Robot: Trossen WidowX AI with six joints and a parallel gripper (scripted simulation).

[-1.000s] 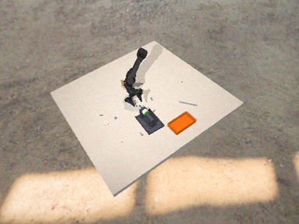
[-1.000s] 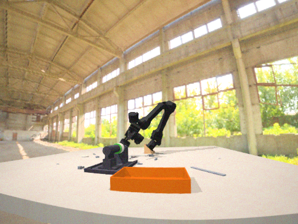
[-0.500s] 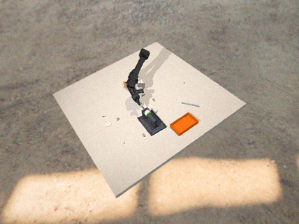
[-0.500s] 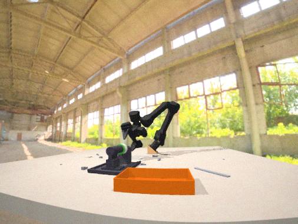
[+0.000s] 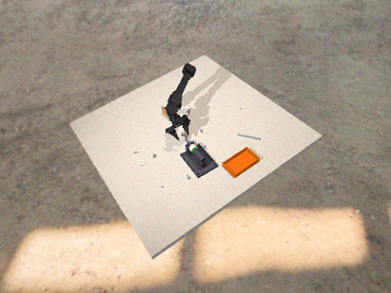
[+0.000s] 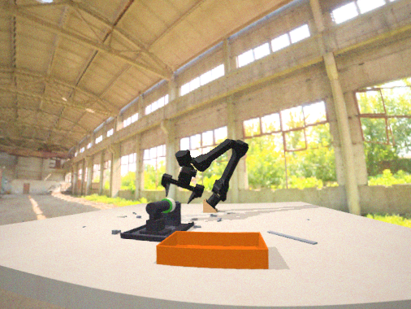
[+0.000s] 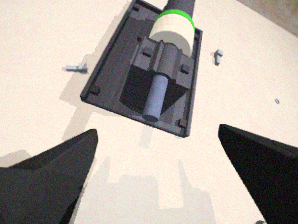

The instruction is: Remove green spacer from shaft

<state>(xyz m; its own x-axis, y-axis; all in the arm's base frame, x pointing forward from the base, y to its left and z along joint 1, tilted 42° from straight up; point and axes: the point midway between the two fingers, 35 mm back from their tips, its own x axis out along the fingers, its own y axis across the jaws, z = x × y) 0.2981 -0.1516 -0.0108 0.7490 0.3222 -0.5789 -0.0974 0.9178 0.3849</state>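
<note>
Now: the grey shaft 90 mm ahead of my gripper tip, 10 mm to the right of it and 10 mm below it. The rest, counted from my gripper tip: white spacer 100 mm ahead, 10 mm to the right, 10 mm below; then green spacer 130 mm ahead, 20 mm to the right, 10 mm below; then orange tray 360 mm ahead, 150 mm to the left, 80 mm below.
</note>
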